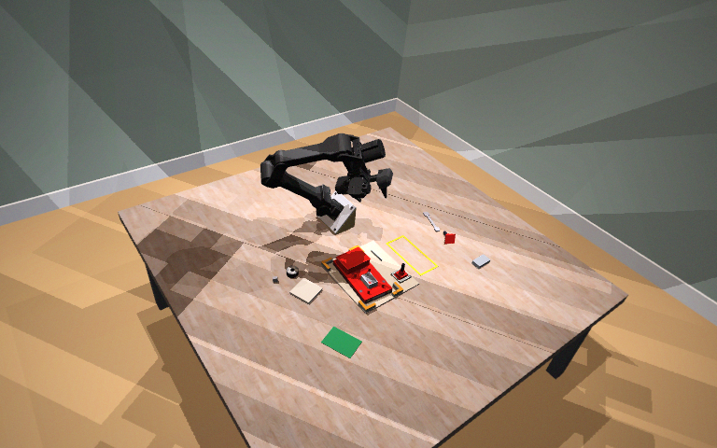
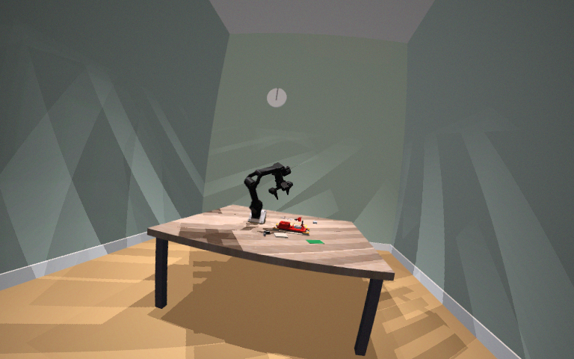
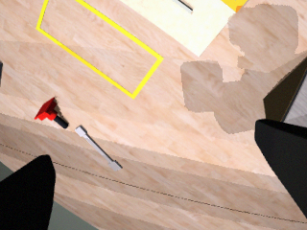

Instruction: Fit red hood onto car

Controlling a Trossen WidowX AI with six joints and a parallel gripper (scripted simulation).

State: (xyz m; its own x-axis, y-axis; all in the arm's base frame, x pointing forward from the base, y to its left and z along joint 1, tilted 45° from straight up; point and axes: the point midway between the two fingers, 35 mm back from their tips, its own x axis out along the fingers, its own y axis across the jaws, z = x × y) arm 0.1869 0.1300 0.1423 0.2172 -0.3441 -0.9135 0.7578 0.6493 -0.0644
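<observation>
Now: gripper tip 5 cm short of the red hood, 11 cm to the left of it and 18 cm above it. Also, from my gripper tip: engine block 14 cm ahead, 11 cm to the right, 20 cm below; jig bracket 11 cm ahead, 9 cm to the right, 21 cm below; red joystick-like piece 17 cm ahead, 19 cm below.
</observation>
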